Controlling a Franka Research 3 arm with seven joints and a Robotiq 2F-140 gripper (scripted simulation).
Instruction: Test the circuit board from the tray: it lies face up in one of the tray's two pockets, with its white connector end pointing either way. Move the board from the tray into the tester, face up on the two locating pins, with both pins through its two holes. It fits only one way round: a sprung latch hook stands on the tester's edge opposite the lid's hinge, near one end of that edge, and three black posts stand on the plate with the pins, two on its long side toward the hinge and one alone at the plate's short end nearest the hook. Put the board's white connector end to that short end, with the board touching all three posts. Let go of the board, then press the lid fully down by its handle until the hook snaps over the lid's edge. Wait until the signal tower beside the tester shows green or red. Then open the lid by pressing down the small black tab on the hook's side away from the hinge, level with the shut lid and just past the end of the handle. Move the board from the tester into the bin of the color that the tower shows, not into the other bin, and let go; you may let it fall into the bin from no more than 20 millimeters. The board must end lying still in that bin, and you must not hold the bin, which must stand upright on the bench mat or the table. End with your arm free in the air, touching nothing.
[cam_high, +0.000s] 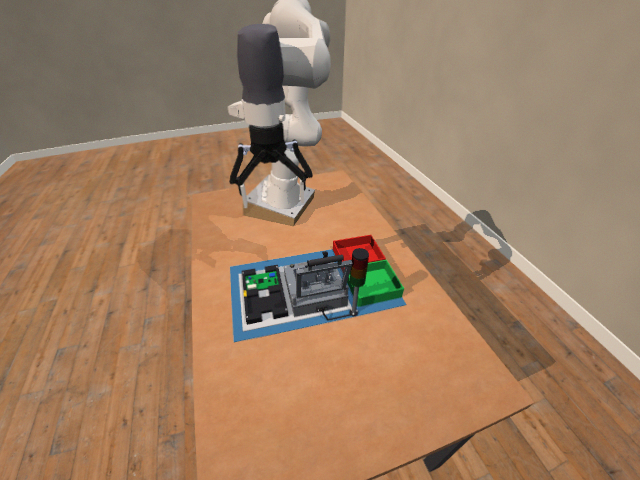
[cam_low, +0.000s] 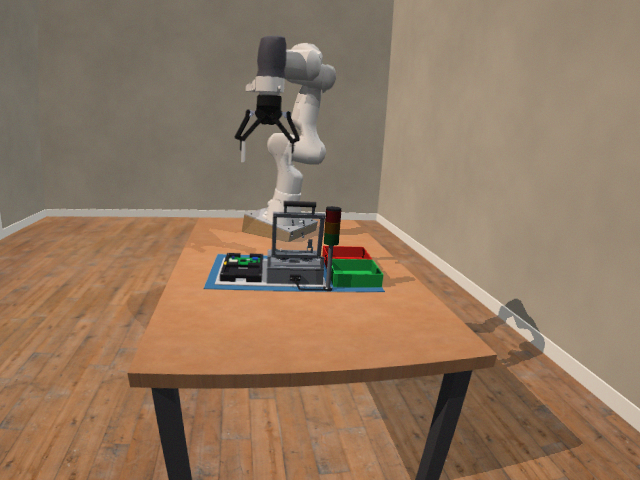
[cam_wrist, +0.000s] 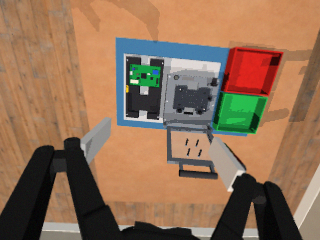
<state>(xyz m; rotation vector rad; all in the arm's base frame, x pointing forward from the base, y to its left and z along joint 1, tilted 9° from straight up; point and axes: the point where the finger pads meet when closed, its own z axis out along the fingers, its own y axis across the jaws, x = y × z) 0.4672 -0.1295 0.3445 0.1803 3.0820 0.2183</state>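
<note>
My hand is 360 mm above the green circuit board, 70 mm to the left of it and 70 mm past it. Round my hand: tester lid: 190 mm below, 120 mm ahead, 100 mm to the left; then green bin: 360 mm below, 300 mm to the left, 40 mm ahead; then dark plate: 310 mm below, 110 mm to the left.
</note>
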